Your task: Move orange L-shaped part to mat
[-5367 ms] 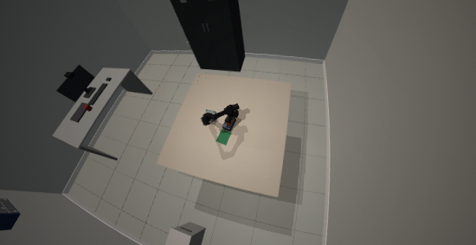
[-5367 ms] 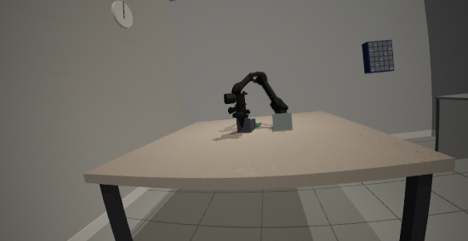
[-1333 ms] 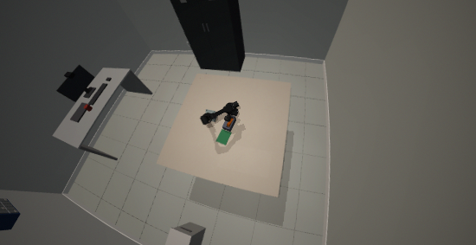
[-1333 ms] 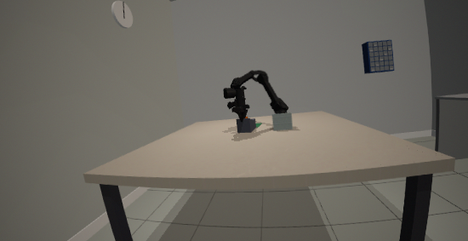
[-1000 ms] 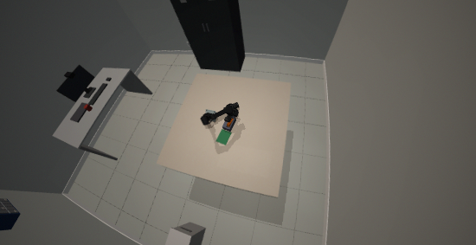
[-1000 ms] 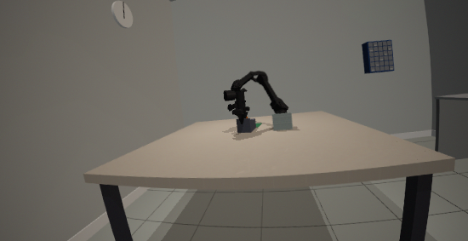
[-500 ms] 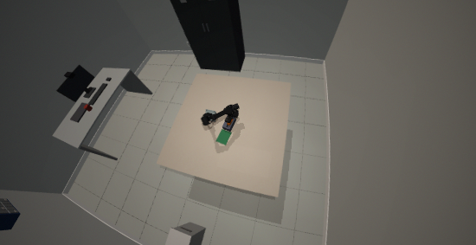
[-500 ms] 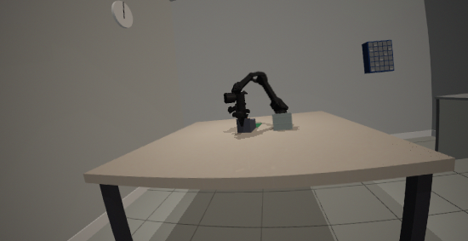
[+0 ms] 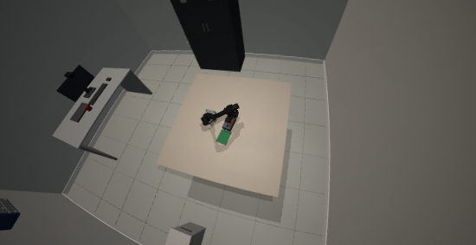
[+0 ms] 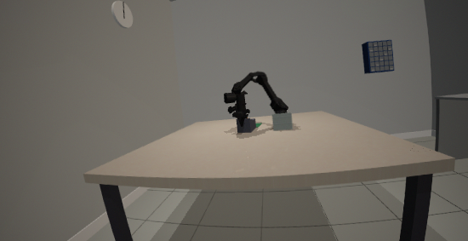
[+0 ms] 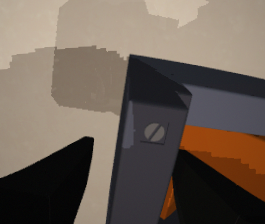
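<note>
Now: gripper tip 10 mm past the orange L-shaped part and 40 mm to the left of it. Also, from my gripper tip: green mat (40 mm behind, 220 mm to the right, 60 mm below).
</note>
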